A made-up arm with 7 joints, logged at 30 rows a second.
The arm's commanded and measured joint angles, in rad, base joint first. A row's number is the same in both.
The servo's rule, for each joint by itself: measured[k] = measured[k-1] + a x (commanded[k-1-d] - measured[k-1]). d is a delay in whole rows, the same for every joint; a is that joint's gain. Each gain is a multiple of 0.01, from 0.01 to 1. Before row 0 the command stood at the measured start. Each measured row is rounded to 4 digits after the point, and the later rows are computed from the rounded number. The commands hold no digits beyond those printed.
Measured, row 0:
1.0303 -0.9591 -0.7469 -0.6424 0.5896 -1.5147 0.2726
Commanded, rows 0 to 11:
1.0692 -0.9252 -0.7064 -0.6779 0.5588 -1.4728 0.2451
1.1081 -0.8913 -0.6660 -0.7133 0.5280 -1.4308 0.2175
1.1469 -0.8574 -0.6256 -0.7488 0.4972 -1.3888 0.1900
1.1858 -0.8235 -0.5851 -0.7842 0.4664 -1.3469 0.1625
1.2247 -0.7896 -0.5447 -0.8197 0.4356 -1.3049 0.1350
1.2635 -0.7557 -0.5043 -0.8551 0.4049 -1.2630 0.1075
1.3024 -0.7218 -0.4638 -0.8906 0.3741 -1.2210 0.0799
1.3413 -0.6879 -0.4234 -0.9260 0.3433 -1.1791 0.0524
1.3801 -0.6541 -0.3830 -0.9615 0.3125 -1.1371 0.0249
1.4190 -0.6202 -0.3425 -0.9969 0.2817 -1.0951 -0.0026
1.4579 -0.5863 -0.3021 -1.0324 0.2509 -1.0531 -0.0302
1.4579 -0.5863 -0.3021 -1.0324 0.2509 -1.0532 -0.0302
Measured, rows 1 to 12:
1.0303 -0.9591 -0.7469 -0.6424 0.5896 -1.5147 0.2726
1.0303 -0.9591 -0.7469 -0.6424 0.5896 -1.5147 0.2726
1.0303 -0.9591 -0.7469 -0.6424 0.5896 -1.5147 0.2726
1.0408 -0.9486 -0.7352 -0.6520 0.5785 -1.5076 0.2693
1.0590 -0.9308 -0.7151 -0.6686 0.5603 -1.4945 0.2631
1.0827 -0.9080 -0.6891 -0.6903 0.5376 -1.4765 0.2543
1.1105 -0.8818 -0.6589 -0.7157 0.5120 -1.4545 0.2433
1.1413 -0.8532 -0.6258 -0.7438 0.4845 -1.4291 0.2303
1.1743 -0.8230 -0.5906 -0.7739 0.4558 -1.4009 0.2156
1.2089 -0.7916 -0.5538 -0.8054 0.4264 -1.3703 0.1993
1.2446 -0.7595 -0.5160 -0.8380 0.3965 -1.3378 0.1817
1.2812 -0.7268 -0.4774 -0.8713 0.3663 -1.3037 0.1629
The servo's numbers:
d 3
a 0.27 0.31 0.29 0.27 0.36 0.17 0.12

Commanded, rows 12 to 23:
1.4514 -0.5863 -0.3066 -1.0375 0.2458 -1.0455 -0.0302
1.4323 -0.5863 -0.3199 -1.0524 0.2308 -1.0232 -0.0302
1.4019 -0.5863 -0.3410 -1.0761 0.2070 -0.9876 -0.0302
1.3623 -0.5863 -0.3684 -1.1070 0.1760 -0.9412 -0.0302
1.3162 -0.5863 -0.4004 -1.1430 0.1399 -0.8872 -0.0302
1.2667 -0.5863 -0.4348 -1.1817 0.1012 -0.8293 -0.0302
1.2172 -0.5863 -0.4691 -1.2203 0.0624 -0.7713 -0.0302
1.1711 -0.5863 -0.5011 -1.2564 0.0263 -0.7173 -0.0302
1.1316 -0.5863 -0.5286 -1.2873 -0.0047 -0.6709 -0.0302
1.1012 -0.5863 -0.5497 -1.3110 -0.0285 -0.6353 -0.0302
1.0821 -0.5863 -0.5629 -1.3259 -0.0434 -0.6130 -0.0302
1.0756 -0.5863 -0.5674 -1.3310 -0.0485 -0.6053 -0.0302
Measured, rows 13 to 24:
1.3184 -0.6938 -0.4383 -0.9052 0.3358 -1.2682 0.1430
1.3561 -0.6605 -0.3988 -0.9395 0.3052 -1.2316 0.1222
1.3836 -0.6375 -0.3708 -0.9646 0.2857 -1.2013 0.1039
1.4019 -0.6216 -0.3522 -0.9843 0.2713 -1.1748 0.0878
1.4101 -0.6107 -0.3428 -1.0027 0.2567 -1.1490 0.0736
1.4079 -0.6031 -0.3423 -1.0225 0.2388 -1.1216 0.0611
1.3956 -0.5979 -0.3499 -1.0453 0.2162 -1.0909 0.0501
1.3742 -0.5943 -0.3645 -1.0717 0.1887 -1.0563 0.0405
1.3452 -0.5918 -0.3849 -1.1014 0.1572 -1.0177 0.0320
1.3106 -0.5901 -0.4093 -1.1335 0.1231 -0.9758 0.0245
1.2729 -0.5889 -0.4359 -1.1667 0.0883 -0.9319 0.0179
1.2347 -0.5881 -0.4628 -1.1993 0.0548 -0.8875 0.0121

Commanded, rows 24 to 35:
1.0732 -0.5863 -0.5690 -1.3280 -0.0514 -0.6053 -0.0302
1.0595 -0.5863 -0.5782 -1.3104 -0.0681 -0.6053 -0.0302
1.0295 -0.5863 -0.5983 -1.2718 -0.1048 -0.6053 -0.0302
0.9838 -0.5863 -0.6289 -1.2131 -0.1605 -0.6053 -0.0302
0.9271 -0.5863 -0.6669 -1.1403 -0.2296 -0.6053 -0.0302
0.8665 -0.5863 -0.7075 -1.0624 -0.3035 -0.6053 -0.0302
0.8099 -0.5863 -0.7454 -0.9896 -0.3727 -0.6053 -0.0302
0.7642 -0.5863 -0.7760 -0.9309 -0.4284 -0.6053 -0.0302
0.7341 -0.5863 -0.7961 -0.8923 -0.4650 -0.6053 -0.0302
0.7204 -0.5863 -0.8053 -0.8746 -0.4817 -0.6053 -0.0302
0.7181 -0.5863 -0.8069 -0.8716 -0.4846 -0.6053 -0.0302
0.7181 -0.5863 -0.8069 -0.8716 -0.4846 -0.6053 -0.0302
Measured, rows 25 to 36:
1.1987 -0.5875 -0.4880 -1.2295 0.0248 -0.8446 0.0070
1.1672 -0.5871 -0.5097 -1.2555 0.0002 -0.8052 0.0025
1.1425 -0.5869 -0.5264 -1.2759 -0.0173 -0.7712 -0.0014
1.1238 -0.5867 -0.5388 -1.2900 -0.0296 -0.7430 -0.0049
1.1064 -0.5866 -0.5502 -1.2955 -0.0435 -0.7196 -0.0079
1.0856 -0.5865 -0.5641 -1.2891 -0.0656 -0.7002 -0.0106
1.0581 -0.5864 -0.5829 -1.2686 -0.0998 -0.6841 -0.0130
1.0227 -0.5864 -0.6073 -1.2340 -0.1465 -0.6707 -0.0151
0.9805 -0.5864 -0.6364 -1.1877 -0.2030 -0.6596 -0.0169
0.9344 -0.5864 -0.6680 -1.1342 -0.2641 -0.6504 -0.0185
0.8884 -0.5864 -0.6993 -1.0793 -0.3232 -0.6427 -0.0199
0.8467 -0.5864 -0.7274 -1.0288 -0.3742 -0.6363 -0.0211

